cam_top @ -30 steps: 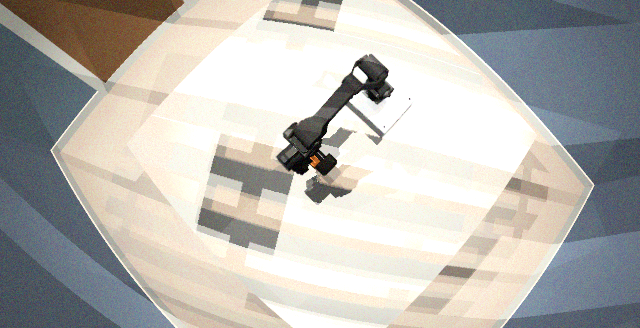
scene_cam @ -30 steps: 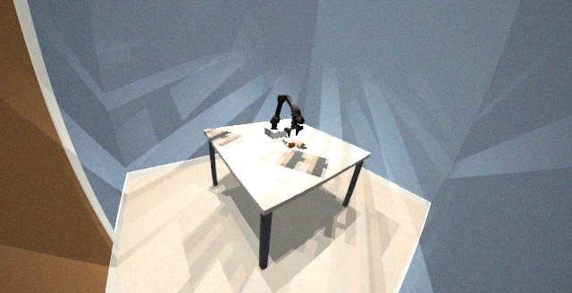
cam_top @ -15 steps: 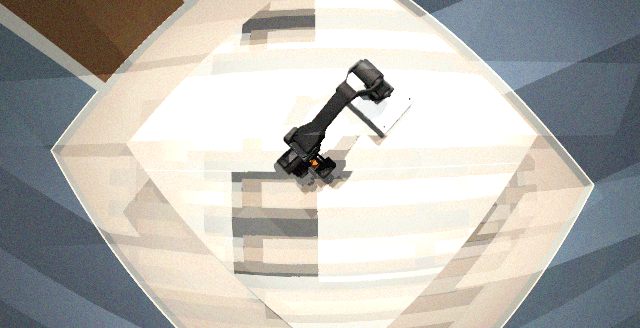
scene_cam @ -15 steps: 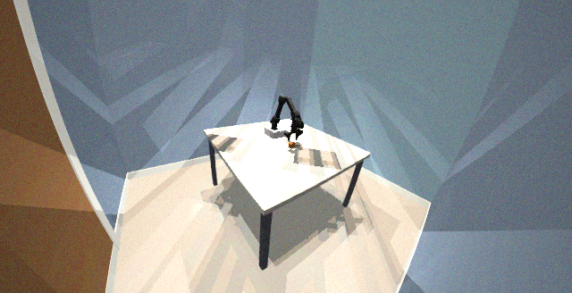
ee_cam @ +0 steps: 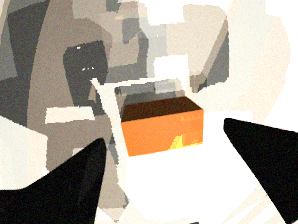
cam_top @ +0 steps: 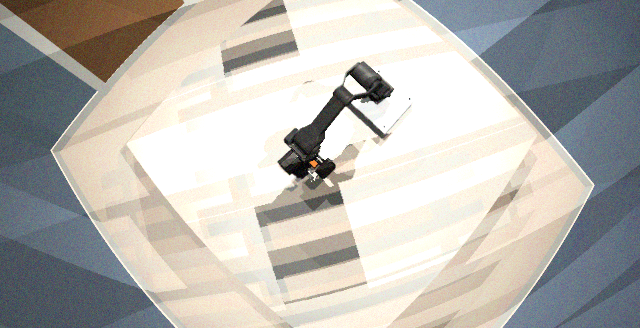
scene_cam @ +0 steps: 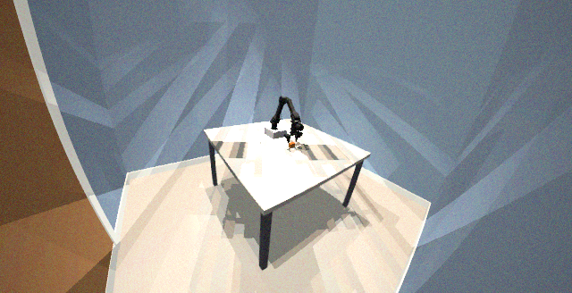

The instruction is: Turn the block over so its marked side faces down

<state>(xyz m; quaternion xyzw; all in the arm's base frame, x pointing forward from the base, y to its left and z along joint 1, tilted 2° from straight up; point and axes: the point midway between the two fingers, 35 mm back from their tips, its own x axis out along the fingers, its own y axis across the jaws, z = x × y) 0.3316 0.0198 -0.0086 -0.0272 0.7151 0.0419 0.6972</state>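
The orange block is 2 cm below my gripper tip and 1 cm behind it.
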